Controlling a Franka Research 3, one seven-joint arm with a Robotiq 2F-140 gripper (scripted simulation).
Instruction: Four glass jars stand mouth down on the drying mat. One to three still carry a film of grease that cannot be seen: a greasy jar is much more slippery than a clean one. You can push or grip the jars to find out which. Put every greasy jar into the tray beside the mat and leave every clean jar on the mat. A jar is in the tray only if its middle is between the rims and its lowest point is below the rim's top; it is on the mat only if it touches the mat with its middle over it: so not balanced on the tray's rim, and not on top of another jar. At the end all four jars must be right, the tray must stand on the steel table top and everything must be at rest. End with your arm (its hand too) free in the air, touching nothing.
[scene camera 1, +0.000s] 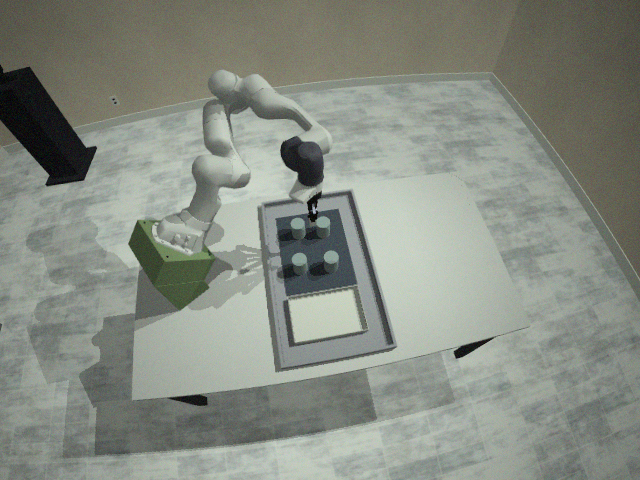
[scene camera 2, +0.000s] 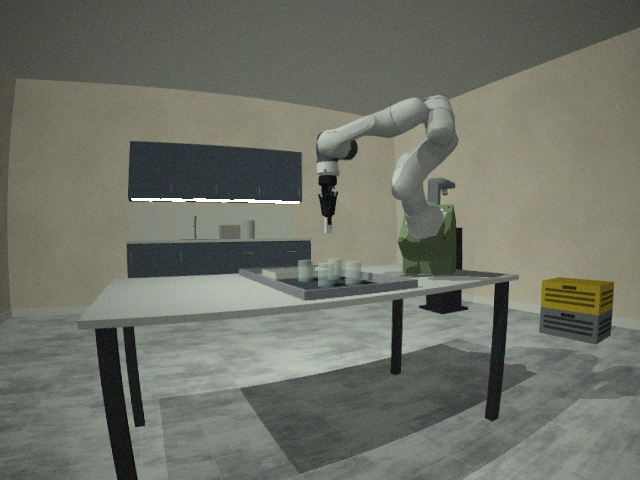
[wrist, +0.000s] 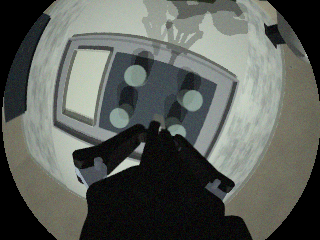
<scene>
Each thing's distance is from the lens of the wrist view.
my gripper (wrist: 156, 121): 0.22 m
tray (wrist: 80, 102): 0.53 m
dark drying mat (wrist: 159, 95): 0.41 m
The marked spots on the dark drying mat and the tray are 0.34 m apart.
</scene>
